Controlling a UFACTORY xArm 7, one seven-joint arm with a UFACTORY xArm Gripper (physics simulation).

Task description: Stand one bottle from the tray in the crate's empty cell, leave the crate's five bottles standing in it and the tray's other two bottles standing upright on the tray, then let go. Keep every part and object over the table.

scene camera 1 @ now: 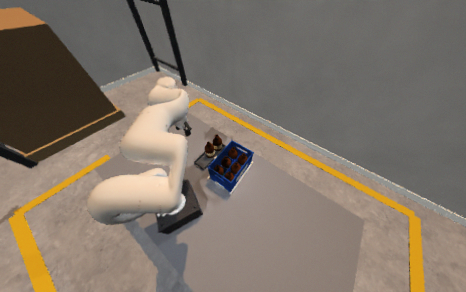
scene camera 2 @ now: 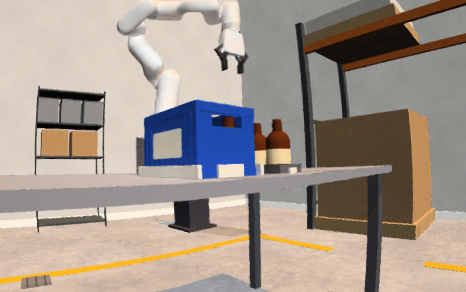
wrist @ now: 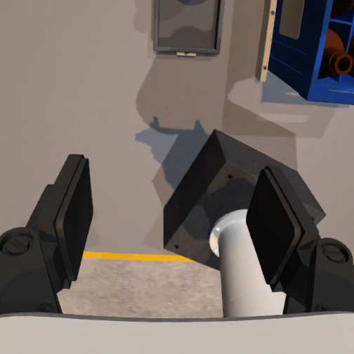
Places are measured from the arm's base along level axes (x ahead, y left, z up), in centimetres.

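Where they show: gripper, fingertip midpoint: [scene camera 1: 183, 131] [scene camera 2: 232, 71].
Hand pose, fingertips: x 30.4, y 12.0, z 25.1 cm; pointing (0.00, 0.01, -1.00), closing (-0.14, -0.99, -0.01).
Each offset is from my fingertips to the top centre of the thing.
The blue crate @(dx +9.3, dy -26.3, dz -20.5 cm) [scene camera 1: 220, 181] [scene camera 2: 225, 150] [wrist: 295, 65] stands on the table, and brown bottle tops show in all its cells in scene camera 1. One crate bottle [wrist: 342, 62] shows at the wrist view's upper right. Two brown bottles with cream labels, one @(dx +22.3, dy -5.4, dz -22.1 cm) [scene camera 1: 217, 142] and another @(dx +13.4, dy -4.1, dz -22.1 cm) [scene camera 1: 209, 149], stand upright on the grey tray @(dx +13.2, dy -4.3, dz -35.5 cm) [scene camera 1: 202, 161] [scene camera 2: 296, 168] [wrist: 187, 50] beside the crate. The near end of the tray is bare. My gripper [scene camera 1: 187, 130] [scene camera 2: 233, 69] [wrist: 173, 188] is open and empty, high above the table and away from crate and tray. The bottles' lower parts inside the crate are hidden.
The arm's dark base block [scene camera 1: 186, 212] [wrist: 200, 200] stands near the crate. The grey table [scene camera 1: 300, 215] [scene camera 2: 340, 175] [wrist: 75, 100] carries crate and tray. A rack [scene camera 2: 305, 100] and a large brown box [scene camera 2: 365, 170] stand behind the table.
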